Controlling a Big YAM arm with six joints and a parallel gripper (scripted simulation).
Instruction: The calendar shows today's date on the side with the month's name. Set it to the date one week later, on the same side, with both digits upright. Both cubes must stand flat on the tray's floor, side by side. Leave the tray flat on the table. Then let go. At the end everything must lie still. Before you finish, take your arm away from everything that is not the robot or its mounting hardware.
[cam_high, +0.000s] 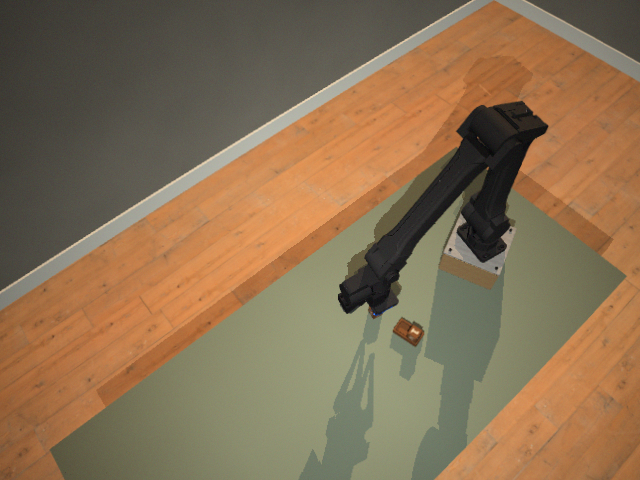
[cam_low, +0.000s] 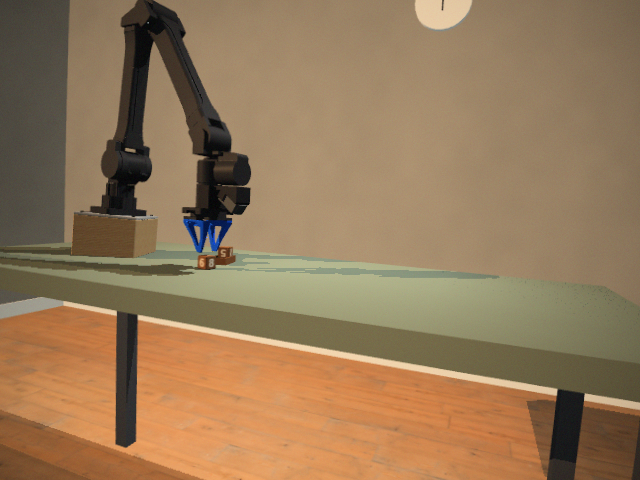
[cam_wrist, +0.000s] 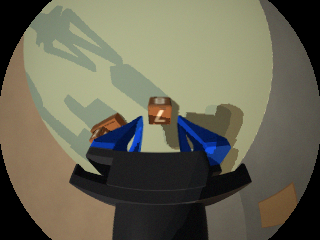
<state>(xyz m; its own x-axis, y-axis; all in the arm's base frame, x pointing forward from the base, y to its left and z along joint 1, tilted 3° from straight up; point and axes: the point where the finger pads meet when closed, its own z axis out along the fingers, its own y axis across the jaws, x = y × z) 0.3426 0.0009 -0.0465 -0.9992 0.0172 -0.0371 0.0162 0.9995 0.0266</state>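
The brown digit cube is 3 cm below my hand. From my hand the other things lie so: brown tray: 5 cm behind, 10 cm to the left, 4 cm below.
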